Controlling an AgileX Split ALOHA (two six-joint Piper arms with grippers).
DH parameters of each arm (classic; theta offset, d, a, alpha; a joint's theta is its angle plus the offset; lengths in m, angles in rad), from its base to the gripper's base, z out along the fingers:
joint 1: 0 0.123 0 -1.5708
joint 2: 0.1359 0 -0.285 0
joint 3: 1.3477 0 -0.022 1.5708
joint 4: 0 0.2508 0 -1.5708
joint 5: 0 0 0.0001 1.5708
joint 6: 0 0.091 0 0
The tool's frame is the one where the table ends.
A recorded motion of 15 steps. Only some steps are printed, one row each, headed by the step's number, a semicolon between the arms.
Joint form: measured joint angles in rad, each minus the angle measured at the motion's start. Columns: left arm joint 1, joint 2, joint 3, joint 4, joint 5, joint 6; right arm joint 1, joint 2, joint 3, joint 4, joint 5, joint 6.
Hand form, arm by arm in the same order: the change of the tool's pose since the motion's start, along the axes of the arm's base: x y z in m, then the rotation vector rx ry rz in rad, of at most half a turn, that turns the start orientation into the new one. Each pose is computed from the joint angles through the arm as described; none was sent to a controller.
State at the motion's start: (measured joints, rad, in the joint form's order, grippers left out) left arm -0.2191 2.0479 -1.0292 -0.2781 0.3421 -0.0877; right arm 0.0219 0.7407 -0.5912 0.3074 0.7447 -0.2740
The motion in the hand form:
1: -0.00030 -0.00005 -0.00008 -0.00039 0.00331 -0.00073; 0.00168 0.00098 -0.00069 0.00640 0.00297 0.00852
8: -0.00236 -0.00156 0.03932 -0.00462 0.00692 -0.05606; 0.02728 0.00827 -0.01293 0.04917 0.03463 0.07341
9: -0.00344 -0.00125 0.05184 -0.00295 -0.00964 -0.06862; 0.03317 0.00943 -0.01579 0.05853 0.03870 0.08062
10: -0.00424 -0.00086 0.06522 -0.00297 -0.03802 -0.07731; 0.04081 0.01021 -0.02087 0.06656 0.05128 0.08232
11: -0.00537 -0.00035 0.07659 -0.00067 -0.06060 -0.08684; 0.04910 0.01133 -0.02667 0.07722 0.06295 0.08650
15: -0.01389 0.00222 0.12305 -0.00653 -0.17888 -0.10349; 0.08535 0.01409 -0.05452 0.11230 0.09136 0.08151
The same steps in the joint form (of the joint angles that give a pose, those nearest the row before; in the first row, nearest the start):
1: 0.0000 0.0000 0.0000 -0.0012 0.0034 0.0012; 0.0000 0.0091 0.0000 0.0172 -0.0031 -0.0154
8: 0.0000 -0.1017 -0.0319 0.0311 0.1452 0.0084; 0.0000 0.1421 -0.0003 0.1738 -0.0695 -0.1764
9: 0.0000 -0.1359 -0.0365 0.0433 0.1687 0.0084; 0.0000 0.1720 -0.0012 0.2066 -0.0872 -0.2084
10: 0.0000 -0.1723 -0.0402 0.0530 0.1812 0.0085; 0.0000 0.2129 -0.0012 0.2371 -0.1096 -0.2377
11: 0.0000 -0.2031 -0.0441 0.0638 0.1945 0.0087; 0.0000 0.2581 -0.0012 0.2793 -0.1341 -0.2788
15: 0.0000 -0.3362 -0.0471 0.0844 0.2138 0.0108; 0.0000 0.4582 -0.0079 0.4964 -0.2546 -0.4936

